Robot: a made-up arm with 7 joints.
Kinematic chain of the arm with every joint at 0, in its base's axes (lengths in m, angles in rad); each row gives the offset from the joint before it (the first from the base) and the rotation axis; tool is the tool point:
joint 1: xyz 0 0 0.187 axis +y
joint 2: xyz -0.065 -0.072 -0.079 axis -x
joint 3: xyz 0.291 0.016 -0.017 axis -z
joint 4: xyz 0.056 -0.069 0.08 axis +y
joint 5: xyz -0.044 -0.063 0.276 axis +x
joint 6: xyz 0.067 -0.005 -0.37 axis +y
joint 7: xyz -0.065 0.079 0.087 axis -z
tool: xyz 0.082 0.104 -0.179
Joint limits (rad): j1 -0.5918..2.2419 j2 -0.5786..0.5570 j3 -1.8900..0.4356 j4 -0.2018..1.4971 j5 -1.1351..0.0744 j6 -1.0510..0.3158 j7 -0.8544..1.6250
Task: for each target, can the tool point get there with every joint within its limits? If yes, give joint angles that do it. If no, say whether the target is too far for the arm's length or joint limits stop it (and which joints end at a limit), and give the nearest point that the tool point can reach.
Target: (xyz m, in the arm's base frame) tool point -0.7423 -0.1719 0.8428
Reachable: no: joint limits stop it (at a limit: joint 1, joint 2, joint 3, joint 7) | nearest point -0.3674 -0.2814 0.3461 | short by 0.632 m
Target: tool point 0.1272 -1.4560 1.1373
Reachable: no: too far | nearest point 0.1975 -0.5543 0.5591 | short by 1.073 m
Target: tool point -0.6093 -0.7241 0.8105
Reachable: no: joint limits stop it (at a limit: joint 1, joint 2, joint 3, joint 4, joint 5) | nearest point -0.3765 -0.5199 0.3250 | short by 0.576 m
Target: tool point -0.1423 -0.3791 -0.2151
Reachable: yes | joints 1.6135 0.2986 -0.3879 0.1574 -0.8302 -0.5563 -0.5346
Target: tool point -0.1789 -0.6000 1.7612
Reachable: no: too far | nearest point 0.1720 -0.3999 0.7077 | short by 1.128 m
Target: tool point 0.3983 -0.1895 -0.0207
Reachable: yes | joints -0.1226 -0.2034 -0.9253 0.4778 -0.5705 -0.3663 -0.5786
